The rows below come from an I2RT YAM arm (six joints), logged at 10 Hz.
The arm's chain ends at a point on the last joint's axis. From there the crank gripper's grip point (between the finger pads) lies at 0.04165 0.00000 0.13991 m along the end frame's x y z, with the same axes.
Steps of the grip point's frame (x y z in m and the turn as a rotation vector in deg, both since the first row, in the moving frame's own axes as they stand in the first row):
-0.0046, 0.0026, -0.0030, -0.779, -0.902, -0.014
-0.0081, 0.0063, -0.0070, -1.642, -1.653, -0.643
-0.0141, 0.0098, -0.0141, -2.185, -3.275, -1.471
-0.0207, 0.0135, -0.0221, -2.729, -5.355, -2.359
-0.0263, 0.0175, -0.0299, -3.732, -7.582, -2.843
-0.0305, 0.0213, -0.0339, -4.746, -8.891, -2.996
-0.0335, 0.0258, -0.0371, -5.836, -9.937, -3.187
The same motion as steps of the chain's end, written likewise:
-0.0024, 0.0007, -0.0036, -0.779, -0.902, -0.014
-0.0041, 0.0027, -0.0081, -1.642, -1.653, -0.643
-0.0061, 0.0054, -0.0162, -2.185, -3.275, -1.471
-0.0076, 0.0082, -0.0253, -2.729, -5.355, -2.359
-0.0077, 0.0098, -0.0339, -3.732, -7.582, -2.843
-0.0087, 0.0111, -0.0383, -4.746, -8.891, -2.996
-0.0091, 0.0129, -0.0416, -5.836, -9.937, -3.187

